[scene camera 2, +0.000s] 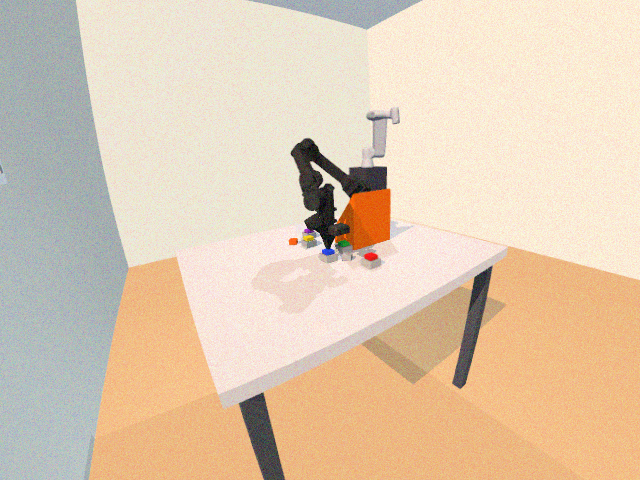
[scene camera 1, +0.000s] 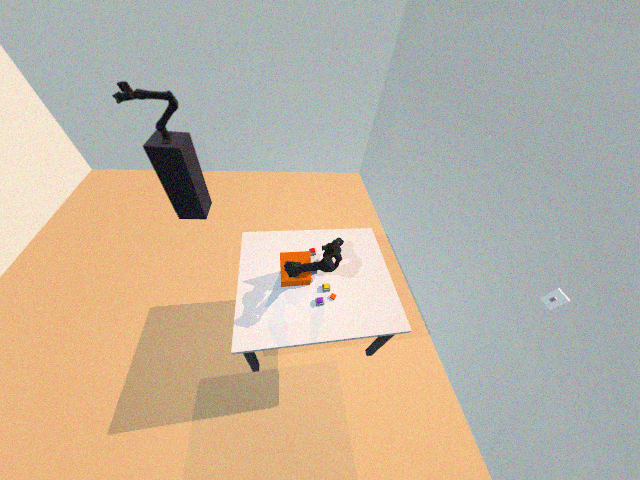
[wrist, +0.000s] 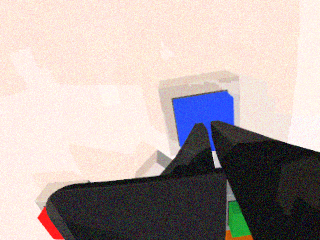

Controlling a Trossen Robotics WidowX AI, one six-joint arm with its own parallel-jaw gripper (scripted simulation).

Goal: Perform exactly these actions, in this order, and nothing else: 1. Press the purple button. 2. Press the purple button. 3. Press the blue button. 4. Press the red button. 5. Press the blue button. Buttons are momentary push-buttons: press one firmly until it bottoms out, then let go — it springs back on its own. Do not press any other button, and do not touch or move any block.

Labels:
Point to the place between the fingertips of my gripper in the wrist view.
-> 206,129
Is my gripper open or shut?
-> Shut.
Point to a blue button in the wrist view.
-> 219,106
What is my gripper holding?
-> Nothing.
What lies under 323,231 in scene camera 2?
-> My gripper.

